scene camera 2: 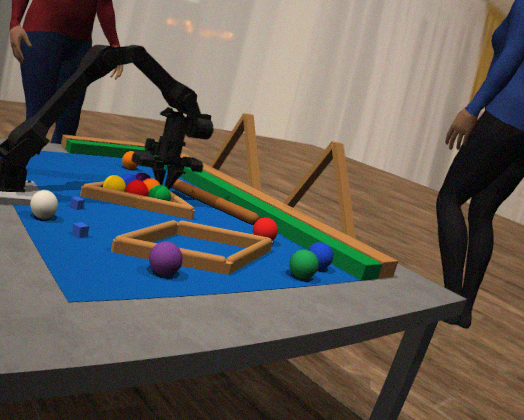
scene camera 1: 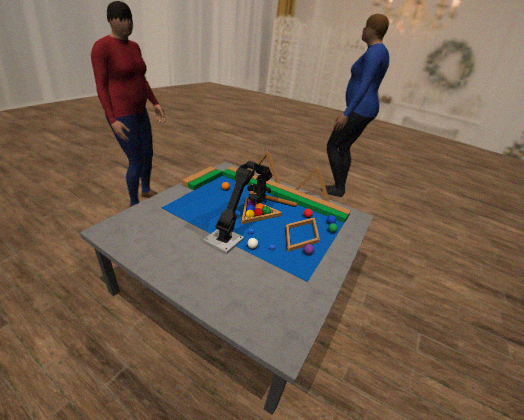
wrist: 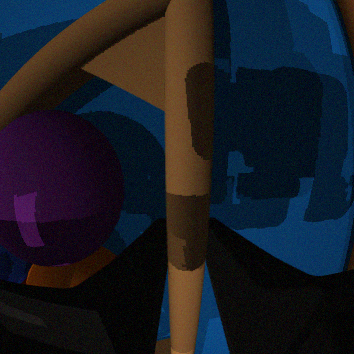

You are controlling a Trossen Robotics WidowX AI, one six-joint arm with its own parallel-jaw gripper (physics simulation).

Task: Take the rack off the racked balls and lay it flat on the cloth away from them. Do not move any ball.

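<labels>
I can see a spot on a blue cloth (scene camera 2: 85,269), and it is the same spot as (scene camera 1: 293,265).
</labels>
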